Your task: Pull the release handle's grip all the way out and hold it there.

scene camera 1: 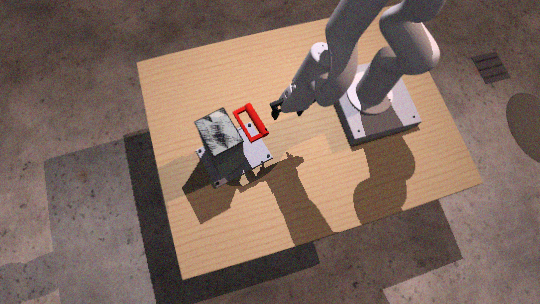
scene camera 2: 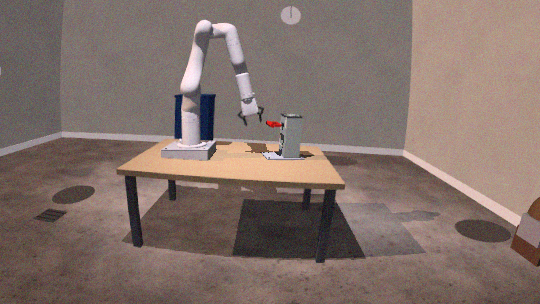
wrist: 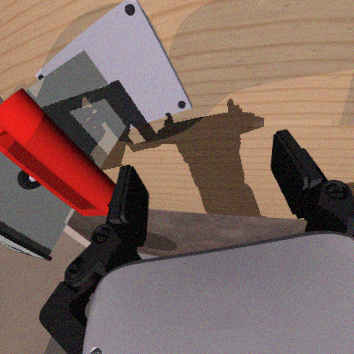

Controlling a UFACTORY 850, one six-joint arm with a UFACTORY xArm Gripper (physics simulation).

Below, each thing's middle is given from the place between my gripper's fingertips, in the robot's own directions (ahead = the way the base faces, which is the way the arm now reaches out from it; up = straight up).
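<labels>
The pale base plate (scene camera 1: 256,153) is 200 mm below my hand, and it's also 200 mm ahead of my hand and 10 mm to the right of it.
</labels>
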